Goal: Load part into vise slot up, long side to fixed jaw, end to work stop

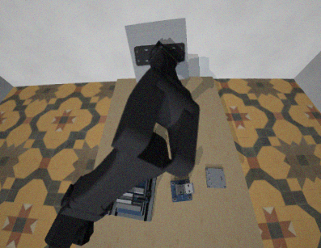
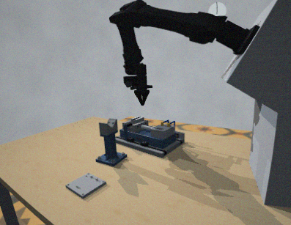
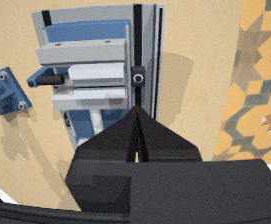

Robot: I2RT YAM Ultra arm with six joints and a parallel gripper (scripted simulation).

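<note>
Right now the part is 10 mm ahead of my hand, 40 mm to the left of it and 70 mm below it. From my hand the other things lie so: fixed jaw 40 mm ahead, 50 mm to the left, 100 mm below; moving jaw 20 mm behind, 70 mm to the left, 100 mm below; work stop 20 mm ahead, 110 mm to the left, 80 mm below.
</note>
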